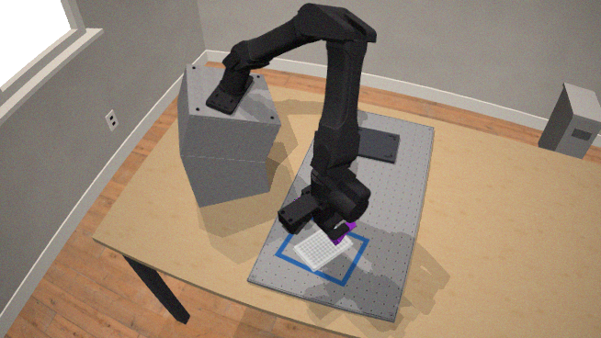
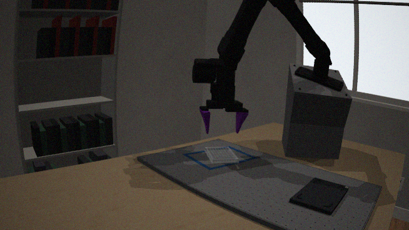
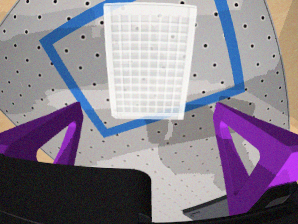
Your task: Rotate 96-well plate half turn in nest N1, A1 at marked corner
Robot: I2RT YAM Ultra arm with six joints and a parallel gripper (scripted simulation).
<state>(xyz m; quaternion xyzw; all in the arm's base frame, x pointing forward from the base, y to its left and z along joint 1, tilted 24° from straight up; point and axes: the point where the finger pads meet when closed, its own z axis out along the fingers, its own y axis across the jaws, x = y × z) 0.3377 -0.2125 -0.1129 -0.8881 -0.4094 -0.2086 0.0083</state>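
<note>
Right now my hand is 80 mm above the white 96-well plate. Round my hand: dark plate nest N1: 80 mm ahead, 390 mm to the left, 80 mm below; then light mark: 450 mm to the left, 80 mm below.
</note>
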